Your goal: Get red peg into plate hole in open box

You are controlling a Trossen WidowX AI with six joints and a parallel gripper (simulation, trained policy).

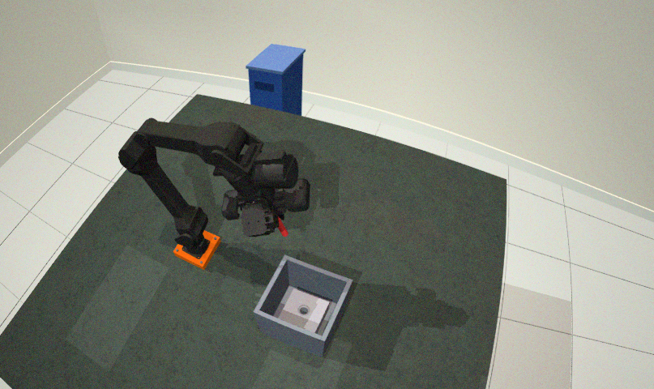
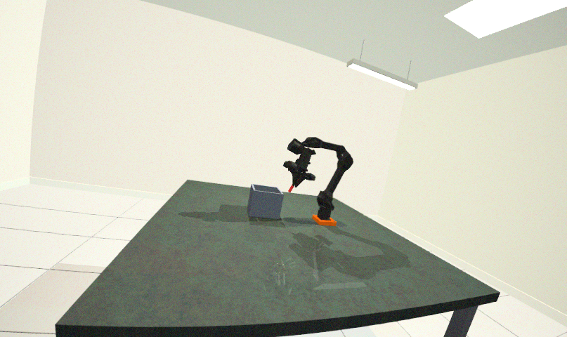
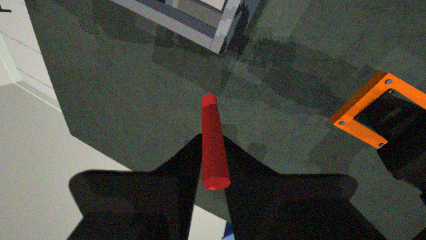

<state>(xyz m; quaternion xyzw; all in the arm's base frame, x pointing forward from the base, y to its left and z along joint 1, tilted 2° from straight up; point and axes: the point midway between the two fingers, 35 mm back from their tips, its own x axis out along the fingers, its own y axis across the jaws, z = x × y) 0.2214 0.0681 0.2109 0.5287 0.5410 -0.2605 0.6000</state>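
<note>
Right now my gripper tip is 11 cm short of the pale plate, 13 cm to the left of it and 15 cm above it. The rest, counted from my gripper tip: red peg (1 cm to the right, 1 cm above).
</note>
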